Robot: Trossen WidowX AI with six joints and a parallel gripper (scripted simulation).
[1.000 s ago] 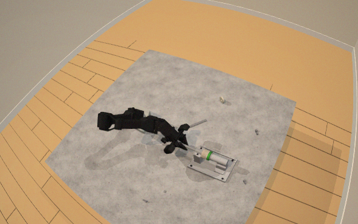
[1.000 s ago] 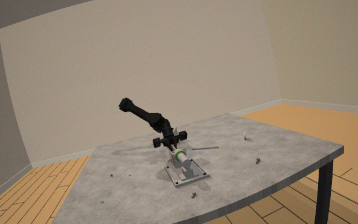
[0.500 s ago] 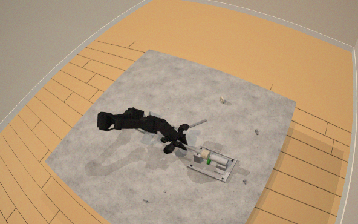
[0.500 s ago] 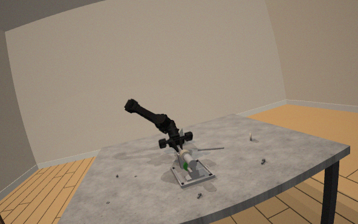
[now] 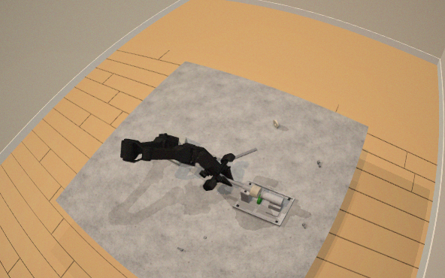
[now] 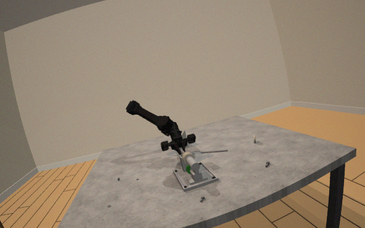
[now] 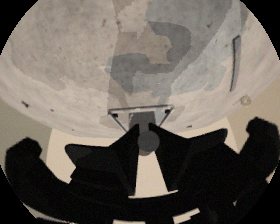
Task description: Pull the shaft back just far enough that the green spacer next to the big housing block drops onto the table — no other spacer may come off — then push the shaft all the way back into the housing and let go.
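Now: gripper tip 110 mm short of the beige spacer, 20 mm below it and 10 mm to the left of it. Also, from my gripper tip: thin grey rod: 190 mm to the left, 50 mm below, 50 mm behind; shaft: 40 mm ahead, 20 mm above; green spacer: 130 mm ahead, 20 mm below, 10 mm to the right.
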